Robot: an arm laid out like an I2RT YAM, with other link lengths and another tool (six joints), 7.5 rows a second.
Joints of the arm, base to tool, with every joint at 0 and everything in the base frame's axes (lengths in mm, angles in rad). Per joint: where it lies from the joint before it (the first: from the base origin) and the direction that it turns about. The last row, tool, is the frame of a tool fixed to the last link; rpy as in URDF.
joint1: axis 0 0 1 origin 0 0 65.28
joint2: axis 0 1 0 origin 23.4 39.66 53.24
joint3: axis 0 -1 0 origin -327.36 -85.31 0
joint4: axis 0 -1 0 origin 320.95 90.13 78.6
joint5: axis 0 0 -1 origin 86.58 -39.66 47.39
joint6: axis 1 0 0 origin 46.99 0 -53.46
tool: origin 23 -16 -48 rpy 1.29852 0.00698 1.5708
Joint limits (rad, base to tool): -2.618..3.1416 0..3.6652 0..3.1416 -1.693..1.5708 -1.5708..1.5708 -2.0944..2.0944
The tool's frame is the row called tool.
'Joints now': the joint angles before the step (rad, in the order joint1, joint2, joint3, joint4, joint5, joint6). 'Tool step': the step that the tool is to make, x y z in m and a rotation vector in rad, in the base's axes. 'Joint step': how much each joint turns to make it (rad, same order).
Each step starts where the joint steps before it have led.
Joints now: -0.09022 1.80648 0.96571 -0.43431 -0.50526 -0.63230
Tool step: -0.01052 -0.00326 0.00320 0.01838 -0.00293 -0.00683
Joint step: -0.01527 -0.03394 -0.03090 -0.00342 -0.02023 -0.00306
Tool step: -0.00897 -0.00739 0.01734 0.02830 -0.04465 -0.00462
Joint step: -0.03012 -0.07060 -0.02404 -0.01412 -0.03967 -0.01638
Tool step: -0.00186 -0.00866 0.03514 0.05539 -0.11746 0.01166
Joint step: -0.04158 -0.10261 -0.00154 -0.00953 -0.08735 -0.02785
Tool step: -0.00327 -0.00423 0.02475 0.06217 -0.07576 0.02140
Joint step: -0.03205 -0.06445 0.00726 -0.02251 -0.09118 -0.02060
